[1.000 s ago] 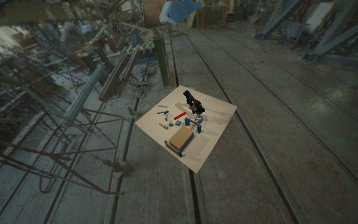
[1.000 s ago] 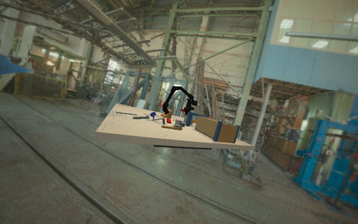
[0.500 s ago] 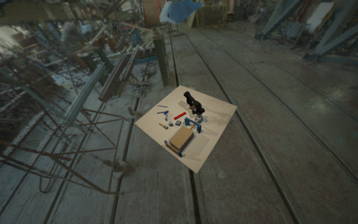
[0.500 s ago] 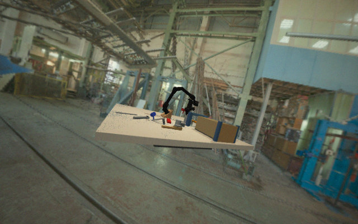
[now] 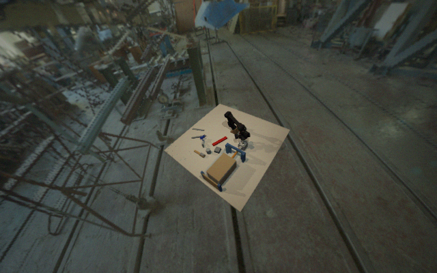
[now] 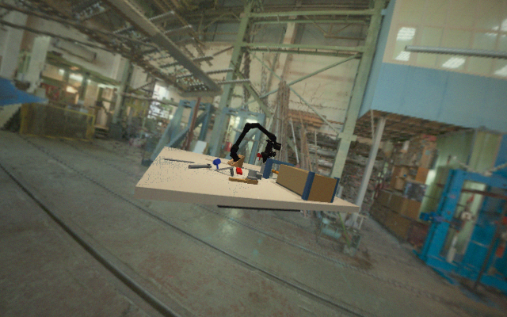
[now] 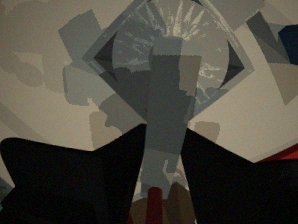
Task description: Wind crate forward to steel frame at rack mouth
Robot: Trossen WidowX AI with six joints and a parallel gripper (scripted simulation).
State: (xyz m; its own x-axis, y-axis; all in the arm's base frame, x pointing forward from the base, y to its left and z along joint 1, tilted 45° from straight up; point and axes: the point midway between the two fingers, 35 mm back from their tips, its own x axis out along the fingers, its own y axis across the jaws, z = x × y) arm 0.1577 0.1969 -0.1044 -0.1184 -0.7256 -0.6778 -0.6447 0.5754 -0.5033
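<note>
Now: gripper tip 50 mm below the red knob, 40 mm past it and 30 mm to the left of it. Round my gripper tip: winch handle: 20 mm above, 10 mm to the right, 10 mm behind; blue steel frame: 200 mm ahead, 30 mm to the left, 10 mm above; grey winch: 70 mm below, 20 mm to the left, 20 mm ahead.
</note>
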